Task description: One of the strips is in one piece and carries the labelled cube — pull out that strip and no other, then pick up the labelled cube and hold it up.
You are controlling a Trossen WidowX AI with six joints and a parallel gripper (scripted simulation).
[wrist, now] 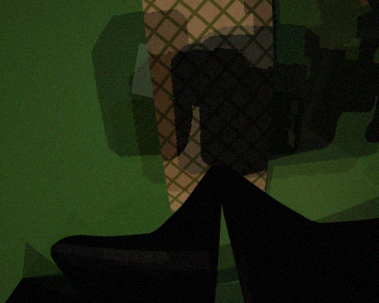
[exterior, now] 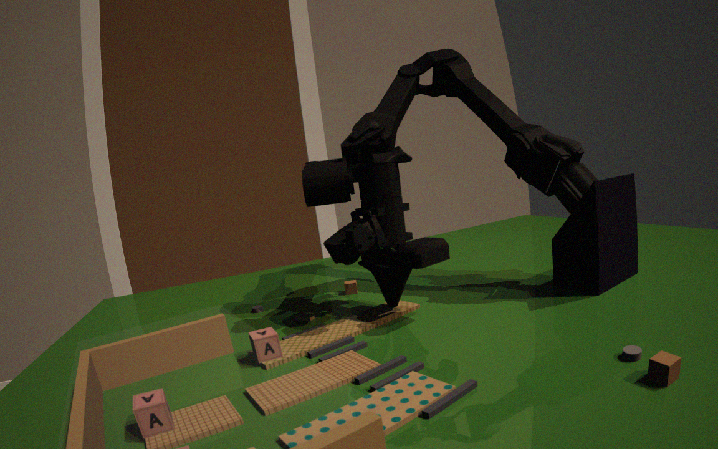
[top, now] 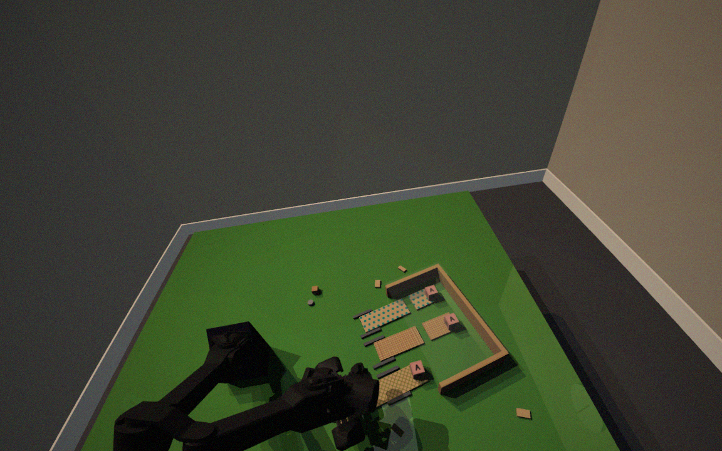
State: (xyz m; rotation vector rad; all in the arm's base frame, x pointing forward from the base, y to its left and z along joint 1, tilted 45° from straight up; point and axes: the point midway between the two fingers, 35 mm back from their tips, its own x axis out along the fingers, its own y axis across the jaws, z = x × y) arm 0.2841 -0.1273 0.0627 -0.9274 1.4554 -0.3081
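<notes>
Right now my gripper tip is 90 mm short of the cross-hatched strip and 40 mm to the right of it.
</notes>
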